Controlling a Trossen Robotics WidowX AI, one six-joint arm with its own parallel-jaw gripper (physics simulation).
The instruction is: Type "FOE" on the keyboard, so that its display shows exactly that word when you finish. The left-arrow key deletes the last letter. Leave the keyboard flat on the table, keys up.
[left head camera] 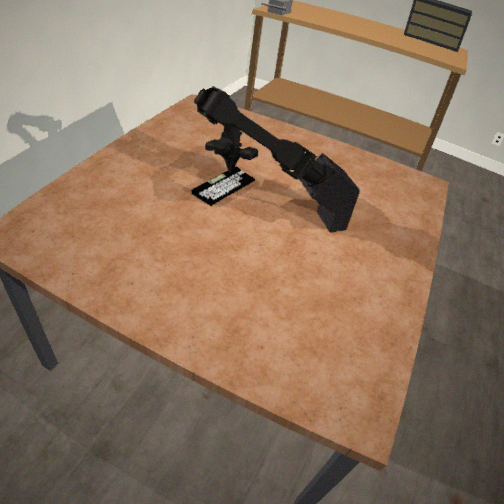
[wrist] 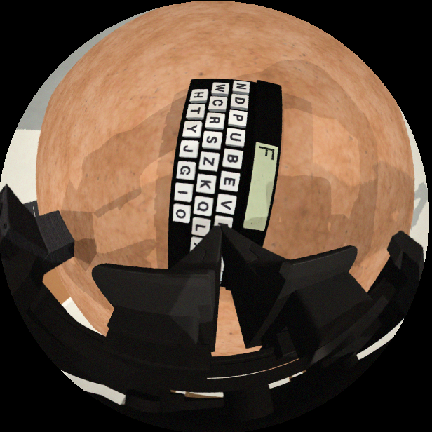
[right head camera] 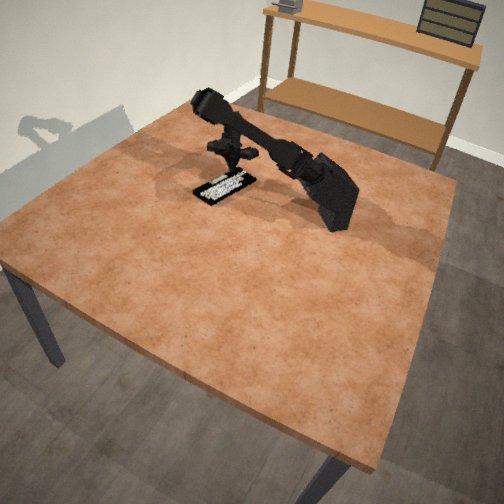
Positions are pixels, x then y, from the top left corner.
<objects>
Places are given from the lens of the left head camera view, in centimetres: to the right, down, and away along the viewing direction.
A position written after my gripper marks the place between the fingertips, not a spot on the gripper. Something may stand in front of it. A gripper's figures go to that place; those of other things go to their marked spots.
my gripper (left head camera: 230,172): -8, -28, 146
black keyboard (left head camera: 225,184): -9, -24, 146
</objects>
